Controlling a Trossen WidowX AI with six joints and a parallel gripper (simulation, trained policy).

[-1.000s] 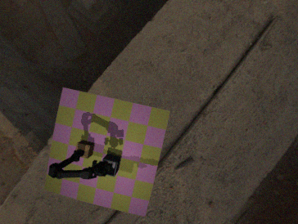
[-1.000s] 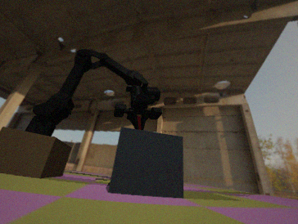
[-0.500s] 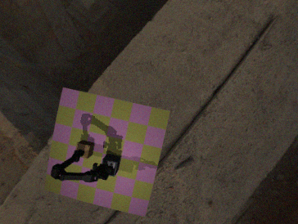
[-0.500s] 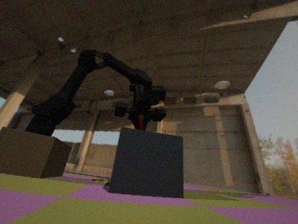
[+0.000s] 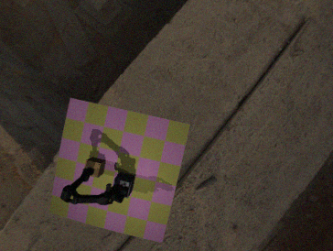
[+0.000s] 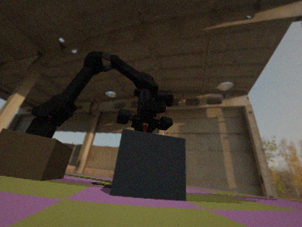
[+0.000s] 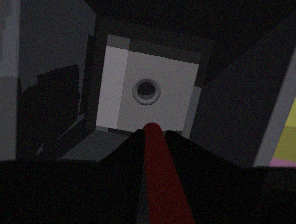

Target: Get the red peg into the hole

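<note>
Now: gripper tip 80 mm above the grey plate, 20 mm to the left of it and 10 mm short of it. Also, from my gripper tip: red peg: 20 mm above.
</note>
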